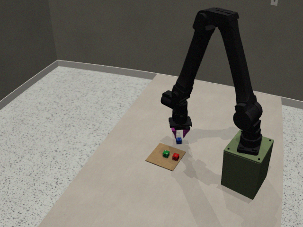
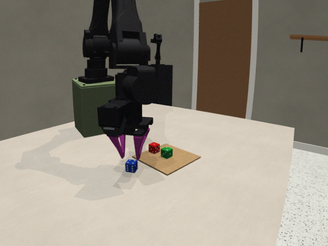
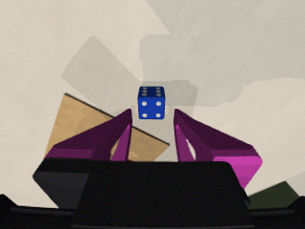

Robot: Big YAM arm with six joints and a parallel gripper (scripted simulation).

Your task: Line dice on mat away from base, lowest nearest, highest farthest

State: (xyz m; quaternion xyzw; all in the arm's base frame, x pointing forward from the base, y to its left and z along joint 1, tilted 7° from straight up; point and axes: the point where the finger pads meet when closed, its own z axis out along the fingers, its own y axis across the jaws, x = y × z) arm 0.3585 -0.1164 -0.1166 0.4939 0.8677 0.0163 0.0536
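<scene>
Now: hand 3 cm above the blue die. Also, from my hand: tan mat: 2 cm ahead, 12 cm to the left, 4 cm below; red die: 3 cm behind, 12 cm to the left, 3 cm below; green die: 2 cm ahead, 12 cm to the left, 3 cm below.
</scene>
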